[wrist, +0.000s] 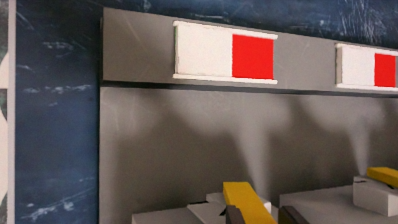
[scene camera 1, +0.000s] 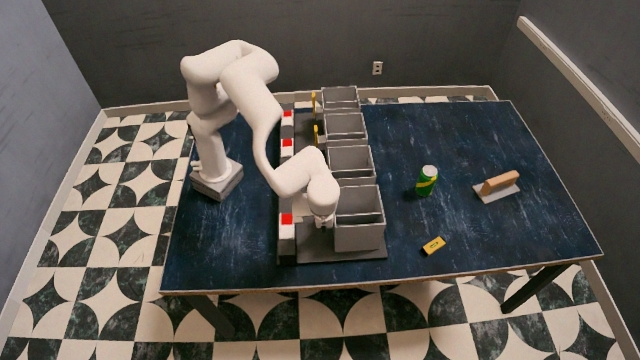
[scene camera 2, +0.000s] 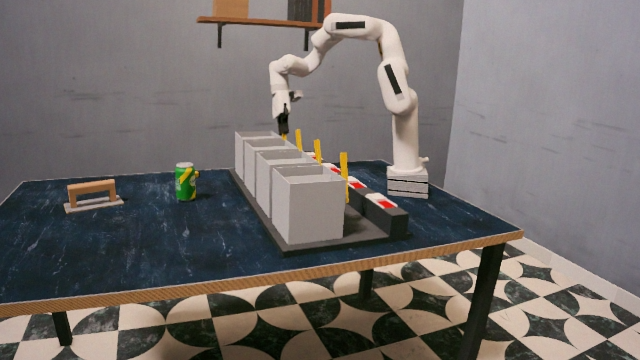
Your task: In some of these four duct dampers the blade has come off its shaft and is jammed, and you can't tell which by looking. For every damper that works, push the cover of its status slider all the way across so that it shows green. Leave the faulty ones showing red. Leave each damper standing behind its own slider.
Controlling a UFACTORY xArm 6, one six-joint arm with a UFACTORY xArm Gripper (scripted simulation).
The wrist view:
slider cover: 201, 51
slider cover: 355, 66
